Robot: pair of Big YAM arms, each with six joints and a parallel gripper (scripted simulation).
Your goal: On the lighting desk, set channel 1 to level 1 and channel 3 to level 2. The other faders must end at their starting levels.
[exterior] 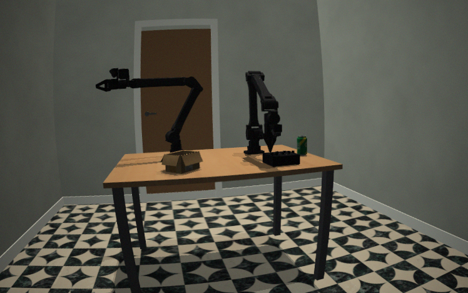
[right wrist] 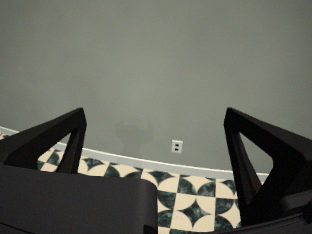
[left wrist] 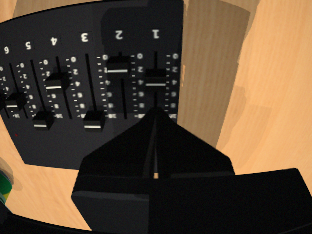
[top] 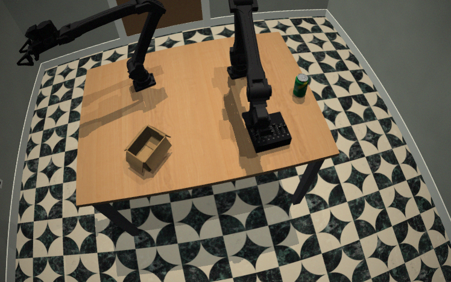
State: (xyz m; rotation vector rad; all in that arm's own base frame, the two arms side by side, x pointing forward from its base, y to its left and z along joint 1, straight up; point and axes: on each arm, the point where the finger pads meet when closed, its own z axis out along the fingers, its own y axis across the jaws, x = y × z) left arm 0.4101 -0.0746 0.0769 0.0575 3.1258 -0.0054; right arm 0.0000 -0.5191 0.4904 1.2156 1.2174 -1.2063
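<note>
Right now the channel 1 fader knob is 20 mm ahead of my left hand and 10 mm below it. Also, from my left hand: channel 2 cap (30 mm to the left, 30 mm ahead, 10 mm below); then channel 3 knob (40 mm to the left, 20 mm behind, 10 mm below); then channel 4 fader cap (70 mm to the left, 10 mm below, 10 mm ahead).
</note>
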